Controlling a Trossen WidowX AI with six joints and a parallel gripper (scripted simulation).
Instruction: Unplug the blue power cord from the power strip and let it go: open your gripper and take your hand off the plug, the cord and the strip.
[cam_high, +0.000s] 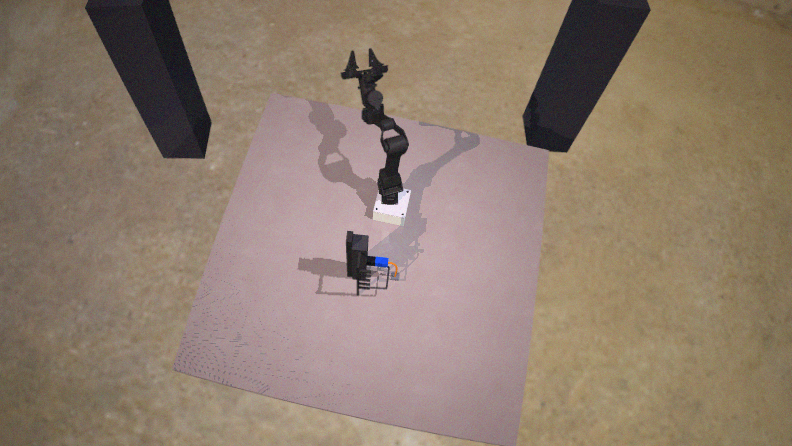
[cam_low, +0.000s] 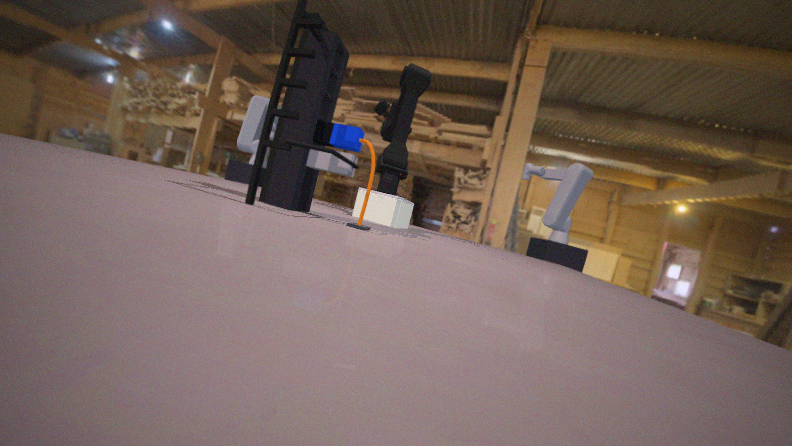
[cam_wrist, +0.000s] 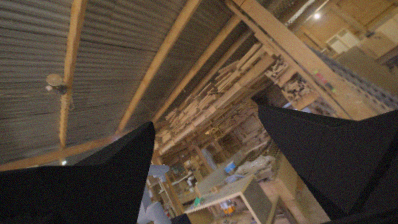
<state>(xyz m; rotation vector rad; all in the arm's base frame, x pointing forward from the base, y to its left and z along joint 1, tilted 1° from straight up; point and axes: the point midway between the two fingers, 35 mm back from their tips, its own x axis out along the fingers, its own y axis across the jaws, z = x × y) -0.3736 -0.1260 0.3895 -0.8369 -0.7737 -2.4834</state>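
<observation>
My gripper tip is 70 cm short of the blue plug, 34 cm above it and 8 cm to the right of it. Also, from my gripper tip: black ladder-like rack (78 cm ahead, 34 cm below, 2 cm to the left).
</observation>
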